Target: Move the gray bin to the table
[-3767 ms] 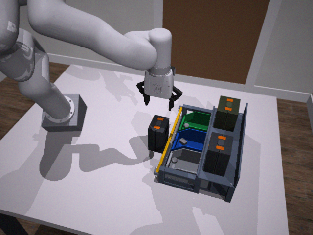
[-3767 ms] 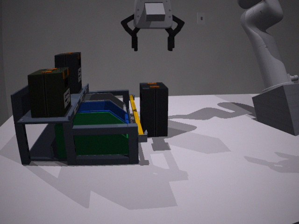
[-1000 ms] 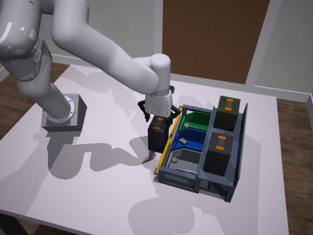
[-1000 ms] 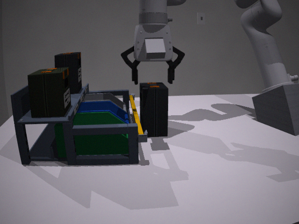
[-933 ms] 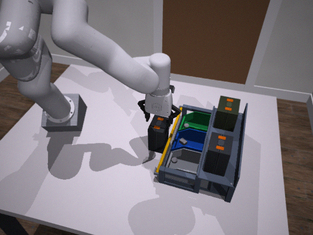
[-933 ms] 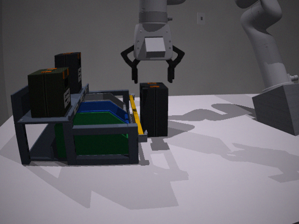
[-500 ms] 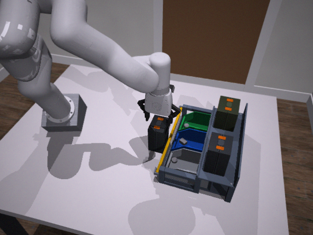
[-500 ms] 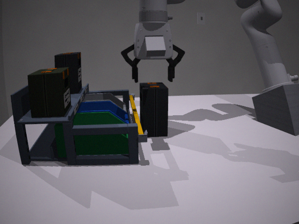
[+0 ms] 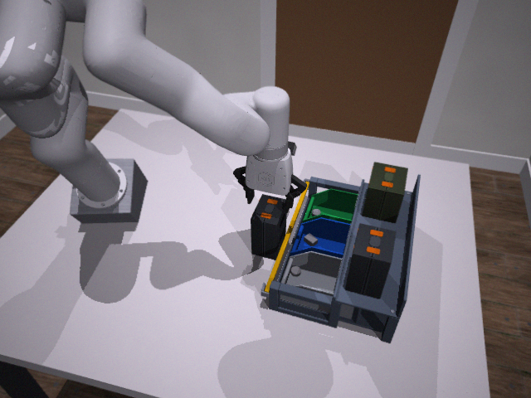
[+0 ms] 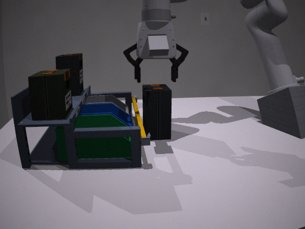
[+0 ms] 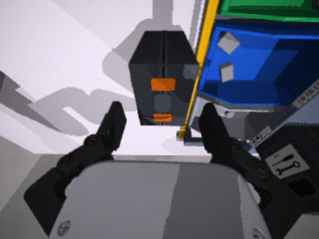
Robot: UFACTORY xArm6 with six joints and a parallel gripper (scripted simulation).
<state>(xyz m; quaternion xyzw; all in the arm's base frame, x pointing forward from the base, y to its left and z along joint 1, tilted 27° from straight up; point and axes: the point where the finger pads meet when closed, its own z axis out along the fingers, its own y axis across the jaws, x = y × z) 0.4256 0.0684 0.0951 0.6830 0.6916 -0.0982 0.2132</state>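
The dark box lies 90 mm below my hand. Also, from my hand: gray open bin (150 mm ahead, 110 mm to the right, 110 mm below); blue bin (150 mm ahead, 110 mm below); yellow bar (90 mm below, 50 mm ahead, 10 mm to the left).
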